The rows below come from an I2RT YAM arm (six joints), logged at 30 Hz.
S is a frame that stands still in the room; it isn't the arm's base.
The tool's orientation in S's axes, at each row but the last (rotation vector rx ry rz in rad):
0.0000, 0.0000, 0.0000
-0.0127, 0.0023, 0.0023
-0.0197, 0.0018, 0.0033
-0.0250, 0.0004, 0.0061
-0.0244, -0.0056, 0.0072
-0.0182, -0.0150, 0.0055
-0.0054, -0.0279, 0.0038
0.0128, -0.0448, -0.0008
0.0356, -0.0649, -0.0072
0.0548, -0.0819, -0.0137
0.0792, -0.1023, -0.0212
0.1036, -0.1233, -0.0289
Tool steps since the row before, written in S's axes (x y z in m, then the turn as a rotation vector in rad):
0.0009, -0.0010, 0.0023, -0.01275, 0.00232, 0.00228
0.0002, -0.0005, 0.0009, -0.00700, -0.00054, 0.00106
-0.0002, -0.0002, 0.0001, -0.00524, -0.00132, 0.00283
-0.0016, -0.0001, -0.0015, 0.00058, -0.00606, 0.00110
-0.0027, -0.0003, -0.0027, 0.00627, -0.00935, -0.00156
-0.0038, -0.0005, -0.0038, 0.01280, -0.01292, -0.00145
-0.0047, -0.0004, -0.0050, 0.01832, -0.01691, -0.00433
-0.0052, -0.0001, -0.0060, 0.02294, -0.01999, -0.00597
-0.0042, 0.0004, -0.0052, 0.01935, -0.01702, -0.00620
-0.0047, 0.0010, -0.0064, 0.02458, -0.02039, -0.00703
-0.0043, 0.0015, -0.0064, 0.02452, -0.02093, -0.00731
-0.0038, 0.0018, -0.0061, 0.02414, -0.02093, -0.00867
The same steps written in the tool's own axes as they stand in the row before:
0.0009, -0.0010, 0.0023, -0.01275, 0.00232, 0.00228
0.0002, -0.0005, 0.0009, -0.00700, -0.00054, 0.00104
-0.0002, -0.0002, 0.0001, -0.00525, -0.00136, 0.00279
-0.0016, -0.0001, -0.0015, 0.00054, -0.00609, 0.00095
-0.0027, -0.0002, -0.0027, 0.00619, -0.00935, -0.00182
-0.0039, -0.0004, -0.0038, 0.01270, -0.01296, -0.00188
-0.0048, -0.0004, -0.0049, 0.01813, -0.01695, -0.00493
-0.0055, -0.0002, -0.0058, 0.02267, -0.02005, -0.00674
-0.0045, 0.0002, -0.0049, 0.01905, -0.01711, -0.00684
-0.0052, 0.0006, -0.0060, 0.02425, -0.02046, -0.00791
-0.0050, 0.0009, -0.0060, 0.02417, -0.02103, -0.00814
-0.0046, 0.0011, -0.0057, 0.02363, -0.02118, -0.00944

